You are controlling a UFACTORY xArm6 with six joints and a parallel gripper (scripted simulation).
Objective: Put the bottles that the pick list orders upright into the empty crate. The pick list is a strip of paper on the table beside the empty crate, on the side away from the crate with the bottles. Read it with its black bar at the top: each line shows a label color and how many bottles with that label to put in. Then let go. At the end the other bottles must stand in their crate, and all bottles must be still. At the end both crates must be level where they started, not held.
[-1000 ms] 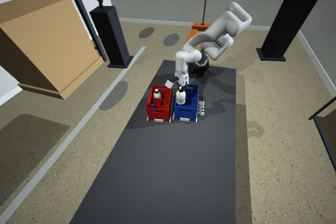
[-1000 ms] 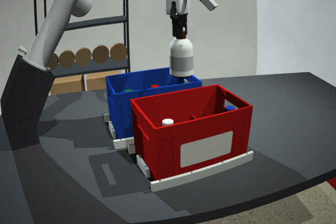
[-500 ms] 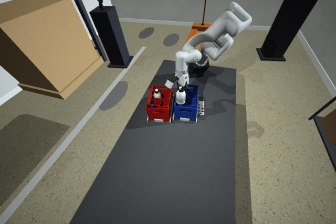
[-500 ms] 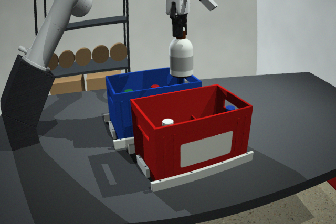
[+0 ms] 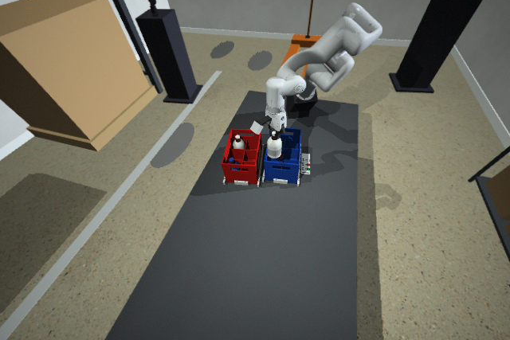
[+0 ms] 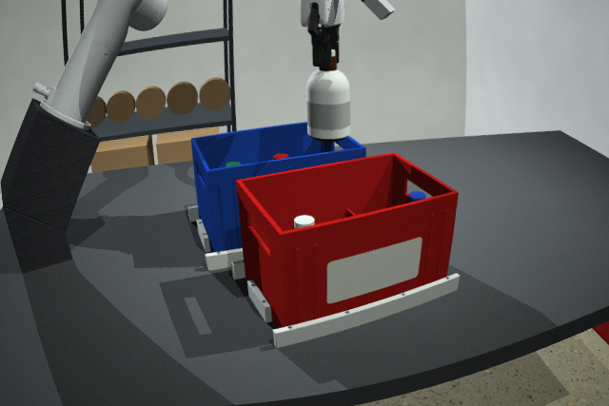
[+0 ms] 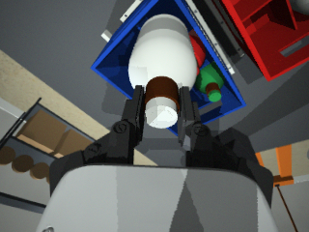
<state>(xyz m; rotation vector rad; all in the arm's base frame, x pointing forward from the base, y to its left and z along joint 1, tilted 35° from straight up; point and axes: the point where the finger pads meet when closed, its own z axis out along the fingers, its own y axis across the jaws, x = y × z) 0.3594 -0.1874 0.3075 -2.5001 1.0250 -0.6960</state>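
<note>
Right now the white-capped bottle is 70 mm below my hand. Round my hand: red-capped bottle 80 mm behind, 250 mm below; blue crate 90 mm behind, 40 mm to the left, 250 mm below; green-capped bottle 170 mm behind, 250 mm below.
</note>
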